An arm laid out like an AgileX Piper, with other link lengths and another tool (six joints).
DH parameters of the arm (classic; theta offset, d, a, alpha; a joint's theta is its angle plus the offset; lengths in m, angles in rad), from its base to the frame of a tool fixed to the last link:
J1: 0 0.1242 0 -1.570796
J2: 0.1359 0 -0.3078 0
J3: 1.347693 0 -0.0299 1.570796
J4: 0 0.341 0 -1.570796
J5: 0 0 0 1.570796
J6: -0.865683 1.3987 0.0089 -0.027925
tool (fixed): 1.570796 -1.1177 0 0
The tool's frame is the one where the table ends.
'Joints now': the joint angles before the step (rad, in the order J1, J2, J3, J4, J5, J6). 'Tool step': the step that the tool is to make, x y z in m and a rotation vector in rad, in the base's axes. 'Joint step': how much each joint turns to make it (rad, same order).
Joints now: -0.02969 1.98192 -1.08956 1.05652 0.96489 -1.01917
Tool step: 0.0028 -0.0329 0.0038 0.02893 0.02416 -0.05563
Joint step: -0.08475 0.00004 0.00010 -0.00420 0.04740 0.00362
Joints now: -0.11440 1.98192 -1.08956 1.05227 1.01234 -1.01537
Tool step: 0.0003 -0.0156 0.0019 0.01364 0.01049 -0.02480
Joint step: -0.04029 -0.00002 -0.00016 -0.00344 0.02306 0.00127
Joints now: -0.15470 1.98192 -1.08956 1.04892 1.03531 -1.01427
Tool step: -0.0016 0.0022 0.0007 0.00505 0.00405 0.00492
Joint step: 0.00207 -0.00003 -0.00003 0.00001 0.00685 0.00190
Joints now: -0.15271 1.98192 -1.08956 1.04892 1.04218 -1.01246
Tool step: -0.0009 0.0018 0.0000 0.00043 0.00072 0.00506
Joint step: 0.00334 0.00005 0.00005 -0.00095 0.00157 -0.00014
